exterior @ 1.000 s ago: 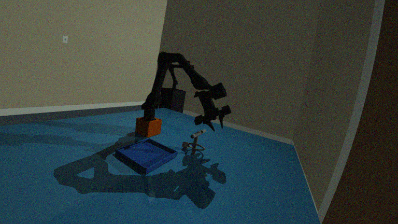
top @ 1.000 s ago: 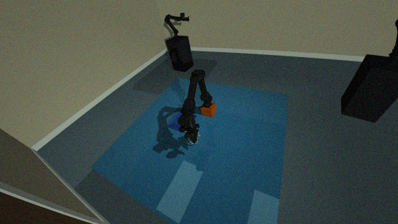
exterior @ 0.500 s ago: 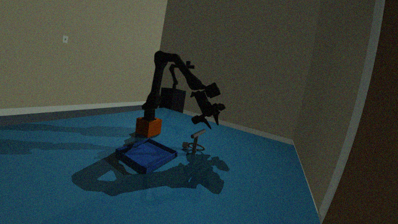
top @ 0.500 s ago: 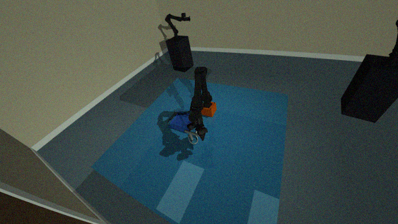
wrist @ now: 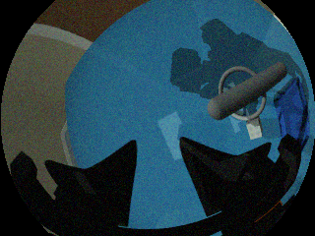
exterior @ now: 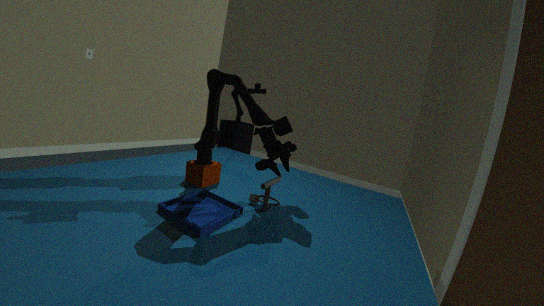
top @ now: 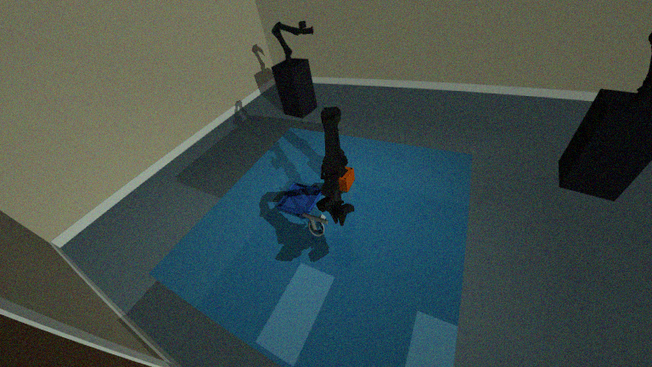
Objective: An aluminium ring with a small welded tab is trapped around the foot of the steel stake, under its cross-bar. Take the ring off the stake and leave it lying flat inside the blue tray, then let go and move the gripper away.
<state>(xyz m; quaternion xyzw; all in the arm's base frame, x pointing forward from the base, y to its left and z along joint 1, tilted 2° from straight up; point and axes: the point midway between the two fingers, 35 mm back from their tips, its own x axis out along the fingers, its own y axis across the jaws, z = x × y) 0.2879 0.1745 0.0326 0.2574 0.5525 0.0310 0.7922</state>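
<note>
The aluminium ring is 20 mm ahead of my gripper tip, 120 mm to the right of it and 70 mm below it. The rest, counted from my gripper tip: blue tray (90 mm behind, 330 mm to the right, 100 mm below).
</note>
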